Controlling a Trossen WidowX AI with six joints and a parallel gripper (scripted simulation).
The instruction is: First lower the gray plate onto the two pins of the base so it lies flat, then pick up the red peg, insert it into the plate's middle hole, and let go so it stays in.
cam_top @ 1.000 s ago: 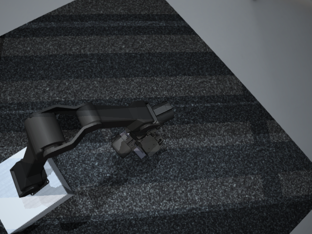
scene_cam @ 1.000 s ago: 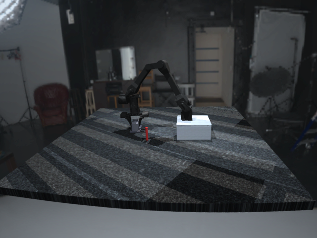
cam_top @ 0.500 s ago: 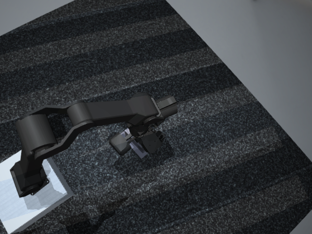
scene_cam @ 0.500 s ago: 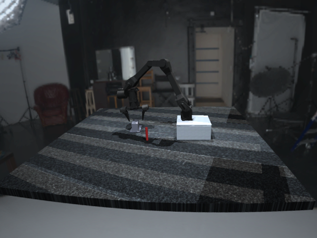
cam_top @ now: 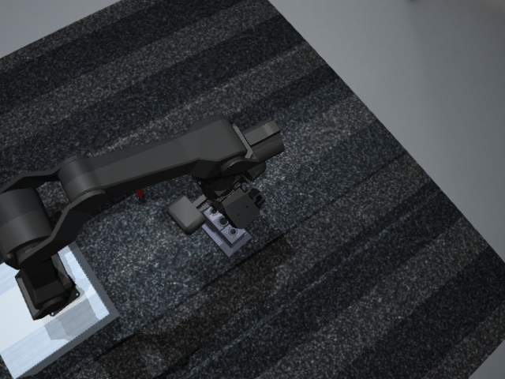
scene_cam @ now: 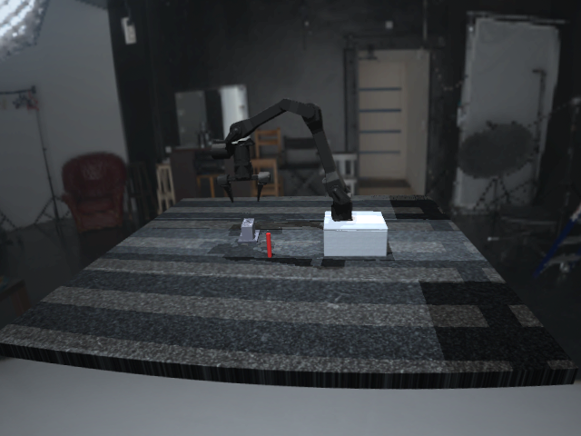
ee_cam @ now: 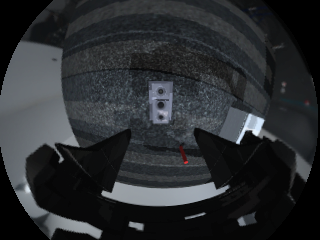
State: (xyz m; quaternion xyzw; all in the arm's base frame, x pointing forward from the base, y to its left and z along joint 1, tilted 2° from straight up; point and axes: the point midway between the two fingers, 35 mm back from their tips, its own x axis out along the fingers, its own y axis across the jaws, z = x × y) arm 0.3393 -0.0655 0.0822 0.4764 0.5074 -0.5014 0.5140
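My gripper tip is 9 cm past the red peg, 16 cm to the right of it and 10 cm above it. From my gripper tip the other things lie so: gray plate 2 cm to the right, 10 cm below; then gray base 2 cm to the right, 13 cm below.
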